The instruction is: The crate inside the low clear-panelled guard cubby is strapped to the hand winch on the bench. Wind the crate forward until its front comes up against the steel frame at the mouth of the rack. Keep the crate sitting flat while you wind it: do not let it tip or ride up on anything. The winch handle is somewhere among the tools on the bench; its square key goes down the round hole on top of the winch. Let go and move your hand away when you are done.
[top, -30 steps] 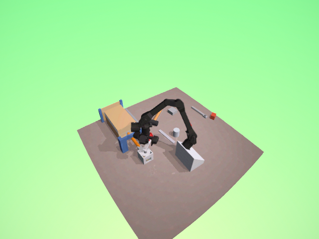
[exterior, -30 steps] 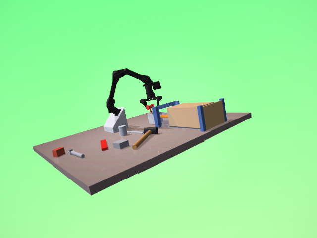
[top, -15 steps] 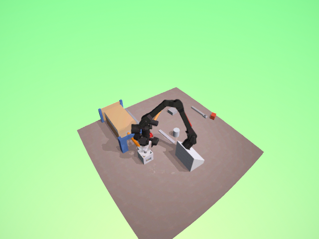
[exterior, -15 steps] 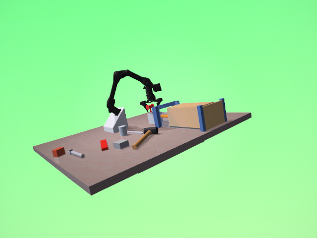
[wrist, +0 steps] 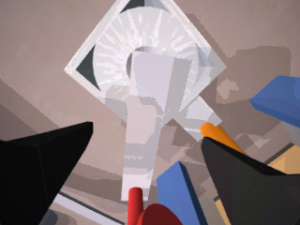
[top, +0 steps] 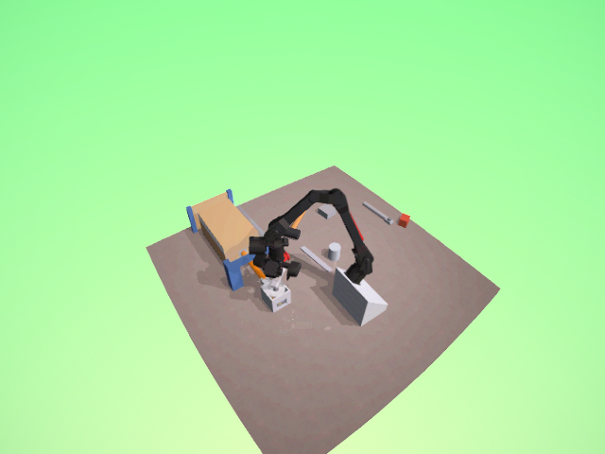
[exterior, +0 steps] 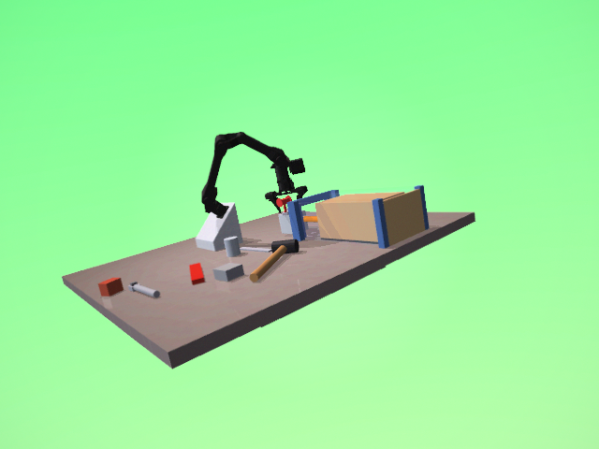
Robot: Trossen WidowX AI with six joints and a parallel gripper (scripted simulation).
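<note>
The red grip is 4 cm to the right of my gripper tip, 4 cm above it and 3 cm ahead of it. From my gripper tip the other things lie so: flat steel bar: 24 cm to the right, 10 cm below, 8 cm ahead; white winch: 7 cm below, 5 cm behind, 2 cm to the left; winch handle: 1 cm to the right, 1 cm ahead, 1 cm above.
</note>
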